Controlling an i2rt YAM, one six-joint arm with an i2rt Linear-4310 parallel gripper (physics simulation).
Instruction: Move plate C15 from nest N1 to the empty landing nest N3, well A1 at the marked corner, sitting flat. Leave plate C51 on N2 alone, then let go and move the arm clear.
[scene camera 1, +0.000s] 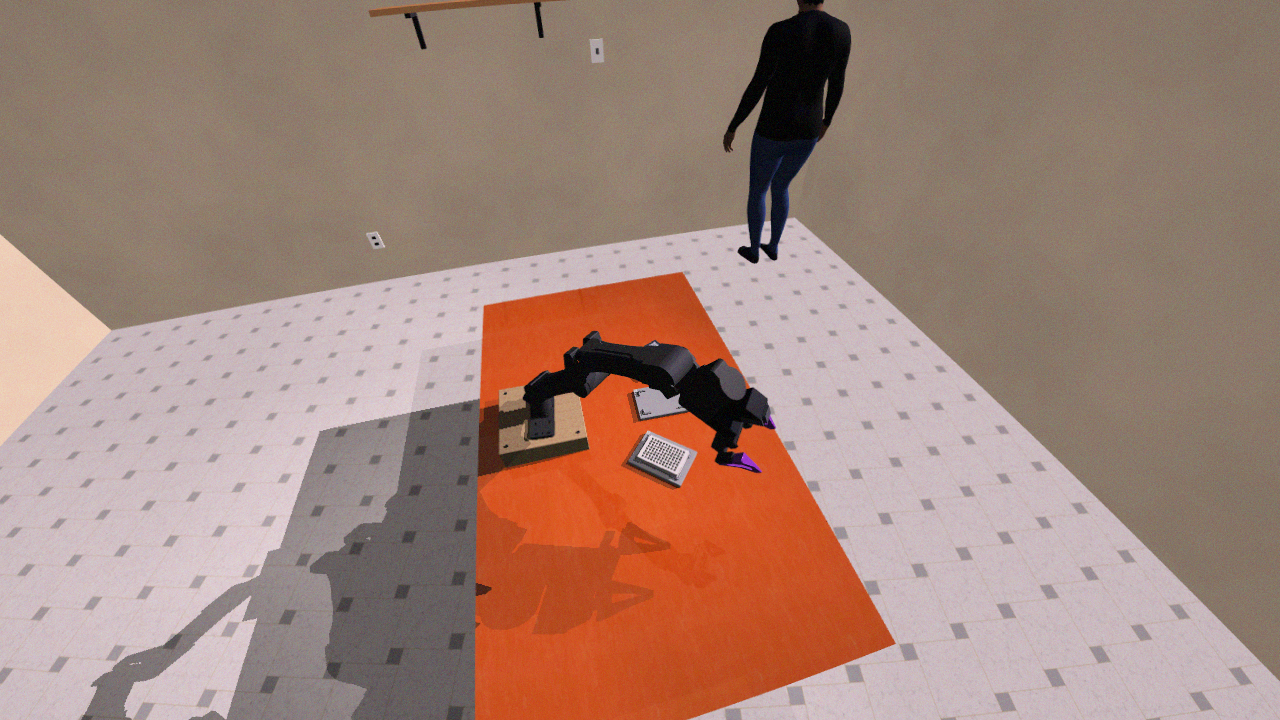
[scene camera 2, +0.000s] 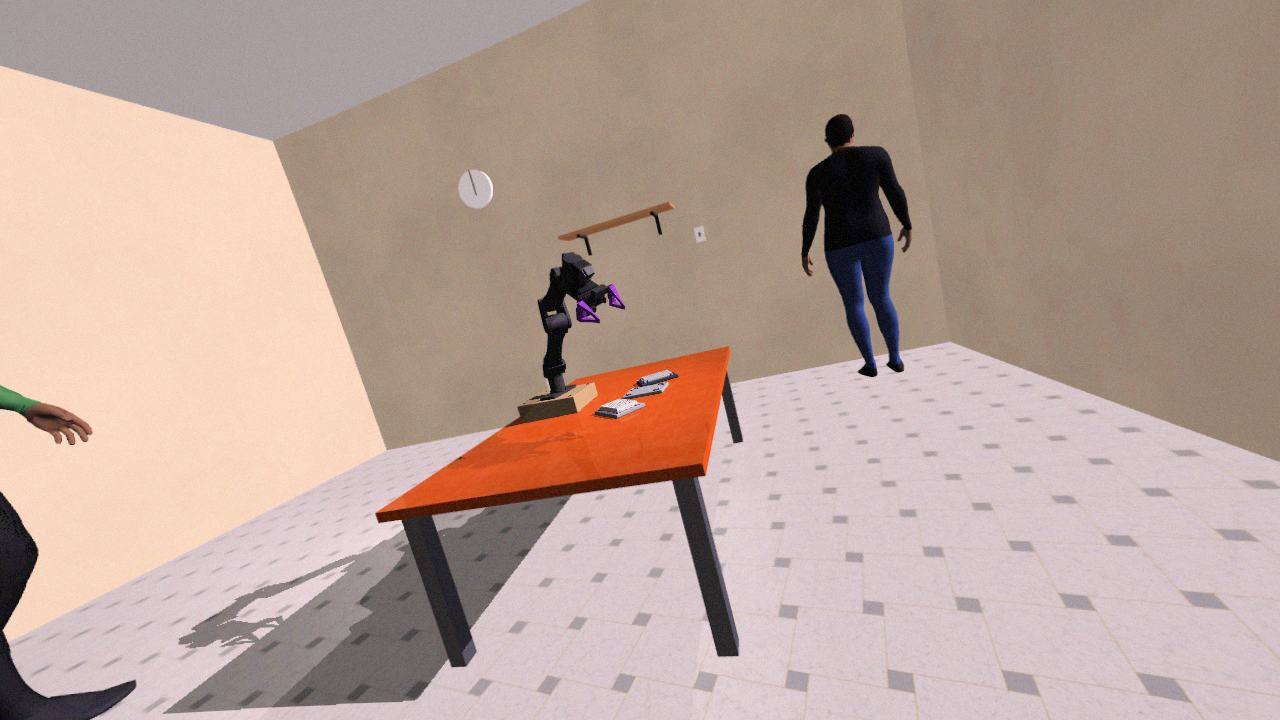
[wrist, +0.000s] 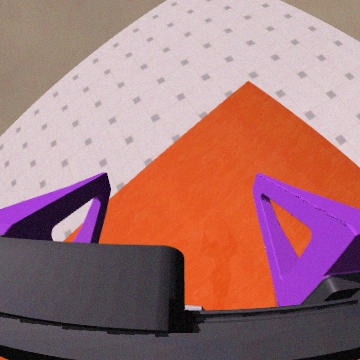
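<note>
A white plate with a grid of wells (scene camera 1: 663, 453) (scene camera 2: 618, 406) sits on a grey nest (scene camera 1: 674, 480) at the near end of the row. A grey nest with dark corner marks (scene camera 1: 655, 405) (scene camera 2: 646, 391) in the middle looks empty; the arm partly covers it in scene camera 1. Another plate on a nest (scene camera 2: 657, 377) stands at the far end, mostly hidden behind the arm in scene camera 1. No labels are readable, so I cannot tell C15 from C51. My gripper (scene camera 1: 766, 447) (scene camera 2: 610, 313) (wrist: 181, 180) is open and empty, high above the table.
The arm stands on a wooden block (scene camera 1: 563, 443) (scene camera 2: 558, 403) on the orange table (scene camera 1: 716, 591) (scene camera 2: 572, 465). A person in black (scene camera 1: 801, 80) (scene camera 2: 854, 197) stands on the floor beyond the table. Part of another person (scene camera 2: 13, 555) shows at the left edge.
</note>
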